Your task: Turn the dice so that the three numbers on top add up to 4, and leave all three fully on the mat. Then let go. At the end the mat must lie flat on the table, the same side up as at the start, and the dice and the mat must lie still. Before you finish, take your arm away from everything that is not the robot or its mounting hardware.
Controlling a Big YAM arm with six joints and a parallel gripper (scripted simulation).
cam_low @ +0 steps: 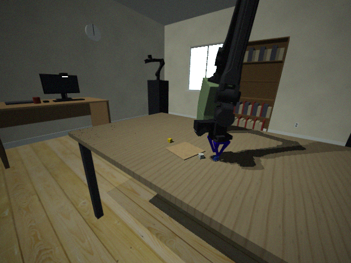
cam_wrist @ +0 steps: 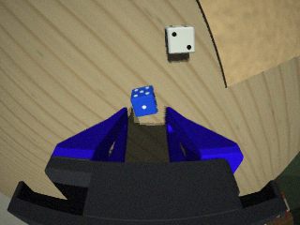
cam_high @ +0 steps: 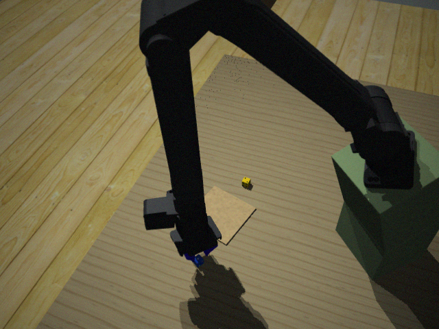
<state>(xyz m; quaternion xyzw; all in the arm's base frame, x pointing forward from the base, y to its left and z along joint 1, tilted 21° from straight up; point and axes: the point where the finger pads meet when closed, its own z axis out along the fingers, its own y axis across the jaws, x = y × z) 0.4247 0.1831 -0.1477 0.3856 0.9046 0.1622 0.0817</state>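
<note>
The blue die lies 30 mm below my hand. Round my hand: tan mat (160 mm to the right, 30 mm below); then yellow die (280 mm to the right, 40 mm behind, 30 mm below); then white die (60 mm to the right, 30 mm below, 20 mm ahead).
</note>
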